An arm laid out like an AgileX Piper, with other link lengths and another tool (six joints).
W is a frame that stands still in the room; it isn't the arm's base.
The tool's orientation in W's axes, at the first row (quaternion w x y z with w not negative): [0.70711, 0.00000, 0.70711, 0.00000]
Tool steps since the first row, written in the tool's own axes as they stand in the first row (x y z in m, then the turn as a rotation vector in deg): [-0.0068, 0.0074, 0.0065, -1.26, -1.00, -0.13]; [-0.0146, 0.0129, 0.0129, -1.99, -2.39, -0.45]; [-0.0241, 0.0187, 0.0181, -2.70, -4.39, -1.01]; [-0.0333, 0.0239, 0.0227, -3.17, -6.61, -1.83]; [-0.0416, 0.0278, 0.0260, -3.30, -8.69, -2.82]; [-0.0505, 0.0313, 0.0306, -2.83, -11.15, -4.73]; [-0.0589, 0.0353, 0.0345, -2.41, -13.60, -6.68]
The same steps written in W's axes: [0.0065, 0.0074, 0.0068, -0.13, -1.00, 1.26]; [0.0129, 0.0129, 0.0146, -0.45, -2.39, 1.99]; [0.0181, 0.0187, 0.0241, -1.01, -4.39, 2.70]; [0.0227, 0.0239, 0.0333, -1.83, -6.61, 3.17]; [0.0260, 0.0278, 0.0416, -2.82, -8.69, 3.30]; [0.0306, 0.0313, 0.0505, -4.73, -11.15, 2.83]; [0.0345, 0.0353, 0.0589, -6.68, -13.60, 2.41]
